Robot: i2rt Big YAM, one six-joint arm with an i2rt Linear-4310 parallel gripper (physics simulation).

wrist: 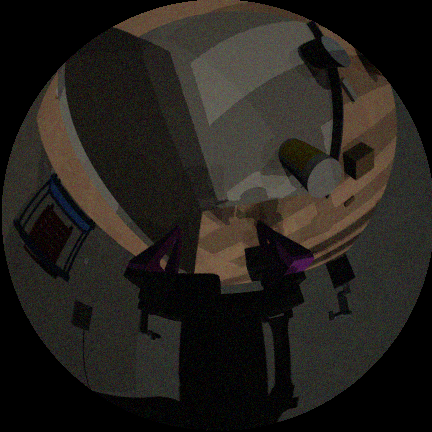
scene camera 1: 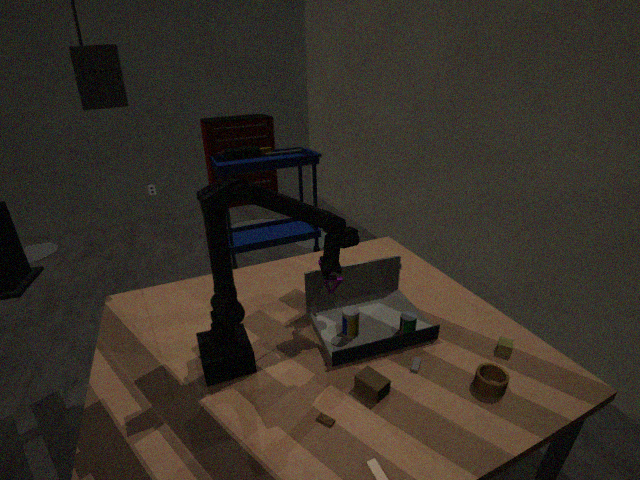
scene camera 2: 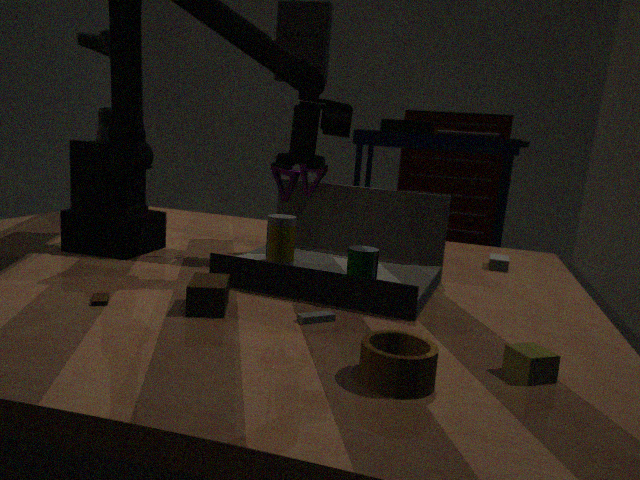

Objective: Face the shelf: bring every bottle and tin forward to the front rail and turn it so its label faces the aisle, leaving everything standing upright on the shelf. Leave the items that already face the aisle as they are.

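Where they show: gripper, fingertip midpoint: (wrist: 218, 226) (scene camera 1: 328, 286) (scene camera 2: 296, 199); arm's base at its link origin: (scene camera 1: 224, 342) (scene camera 2: 116, 211).
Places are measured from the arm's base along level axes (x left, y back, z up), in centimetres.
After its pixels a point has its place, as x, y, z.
Observation:
A tall tin (scene camera 1: 350, 322) {-3.8, -41.9, 1.6} (scene camera 2: 280, 240) {-3.7, -44.2, 0.1} (wrist: 300, 159) {1.3, -44.4, 1.6} with a pale top stands upright near the left end of the shelf, close behind the front rail (scene camera 1: 385, 346) {-10.6, -52.2, -6.0} (scene camera 2: 315, 286) {-10.5, -55.1, -5.9} (wrist: 337, 110) {-10.2, -52.1, -3.9}. It shows yellow, and blue on its left in scene camera 1. A shorter green tin (scene camera 1: 407, 323) {-8.9, -60.8, 0.4} (scene camera 2: 362, 264) {-9.3, -63.2, -0.7} (wrist: 336, 51) stands upright at the rail farther right. The rail hides the tins' feet in scene camera 2. Their labels are too dark to read. My gripper (scene camera 1: 331, 283) {13.1, -39.2, 6.5} (scene camera 2: 297, 195) {13.1, -39.2, 6.5} (wrist: 218, 226) {13.1, -39.2, 6.5} is open and empty, above the shelf's left part, behind and above the tall tin.
The shelf's back panel (scene camera 1: 361, 285) {19.6, -55.0, 0.0} (scene camera 2: 372, 222) {19.6, -55.7, 2.5} (wrist: 125, 120) {19.5, -53.1, 4.4} rises behind the tins. In front of the shelf are a brown block (scene camera 1: 372, 383) {-26.3, -40.8, -3.9} (scene camera 2: 207, 295) {-28.1, -43.9, -5.2} (wrist: 359, 160) {-20.6, -42.5, -3.9}, a small grey piece (scene camera 1: 416, 364) {-20.0, -59.1, -7.7} (scene camera 2: 316, 317) {-20.6, -59.8, -7.9}, a brown ring (scene camera 1: 474, 386) {-33.7, -71.9, -8.2} (scene camera 2: 398, 379) {-39.0, -78.1, -6.5} and a yellow-green cube (scene camera 1: 504, 347) {-24.4, -90.1, -5.7} (scene camera 2: 530, 364) {-26.1, -91.9, -5.9}.

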